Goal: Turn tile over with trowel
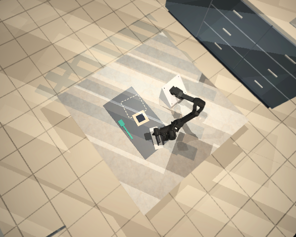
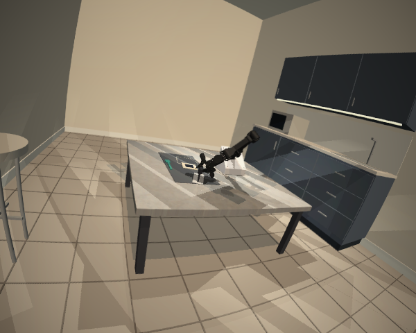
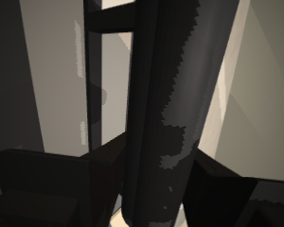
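The tile lies 50 mm behind my gripper tip, 200 mm to the right of it and 40 mm below it. Round my gripper tip: trowel 20 mm behind, 10 mm to the left, 10 mm below; then teal flat tool 110 mm ahead, 240 mm to the right, 50 mm below; then grey mat 20 mm behind, 200 mm to the right, 70 mm below.
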